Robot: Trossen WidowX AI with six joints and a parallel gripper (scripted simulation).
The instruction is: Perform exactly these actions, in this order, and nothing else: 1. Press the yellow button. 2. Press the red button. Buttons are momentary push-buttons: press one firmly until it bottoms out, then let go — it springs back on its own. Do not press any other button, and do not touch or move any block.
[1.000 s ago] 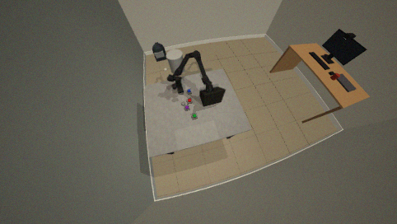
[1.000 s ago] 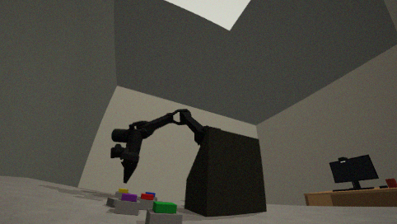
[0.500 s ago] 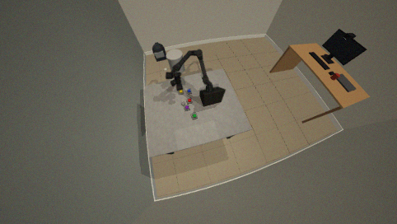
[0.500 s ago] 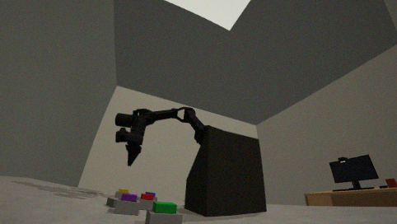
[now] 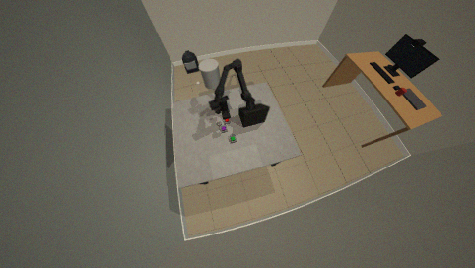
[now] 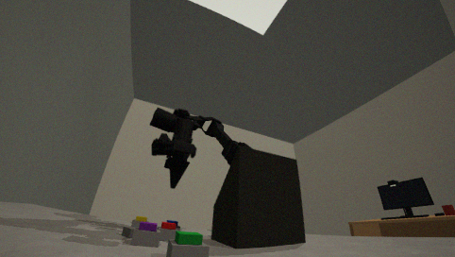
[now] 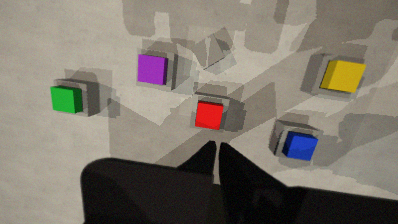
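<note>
The red button lies 9 cm below my gripper tip and 1 cm to the left of it. From my gripper tip the other things lie so: purple button 9 cm below, 8 cm to the left, 5 cm ahead; then grey block 12 cm below, 8 cm ahead, 1 cm to the left; then blue button 12 cm to the right, 9 cm below, 4 cm behind.
</note>
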